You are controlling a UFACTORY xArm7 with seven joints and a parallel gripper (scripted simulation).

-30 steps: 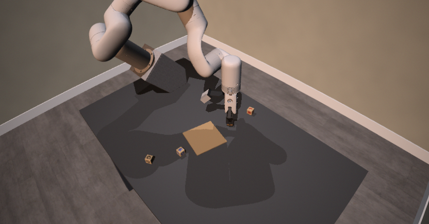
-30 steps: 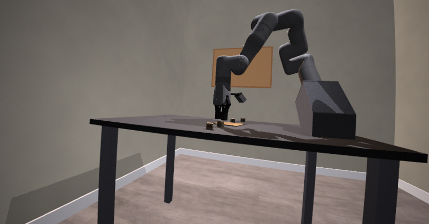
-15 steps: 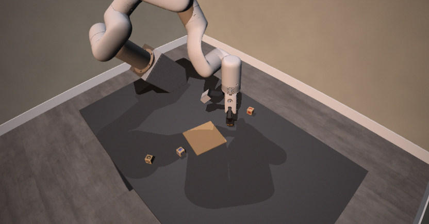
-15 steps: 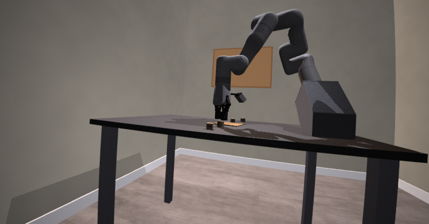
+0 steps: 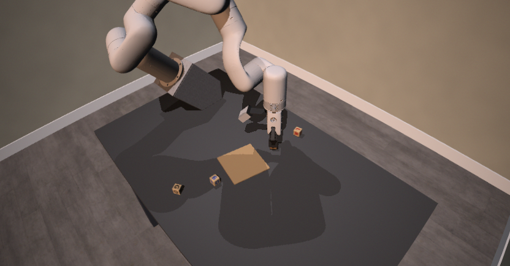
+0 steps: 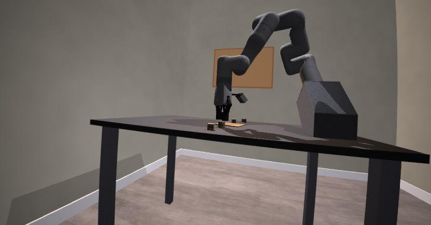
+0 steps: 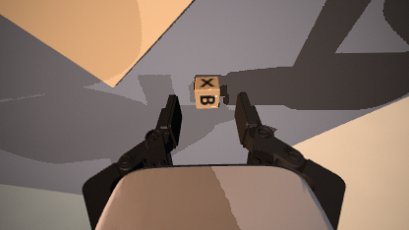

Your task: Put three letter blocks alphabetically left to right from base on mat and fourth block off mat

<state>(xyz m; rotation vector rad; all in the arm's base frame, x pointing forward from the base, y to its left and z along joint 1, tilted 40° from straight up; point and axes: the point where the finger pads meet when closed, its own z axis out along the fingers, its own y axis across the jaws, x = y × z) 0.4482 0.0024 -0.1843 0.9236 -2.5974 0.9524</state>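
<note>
The tan mat lies 140 mm to the right of my hand, 50 mm below it and 20 mm behind it.
</note>
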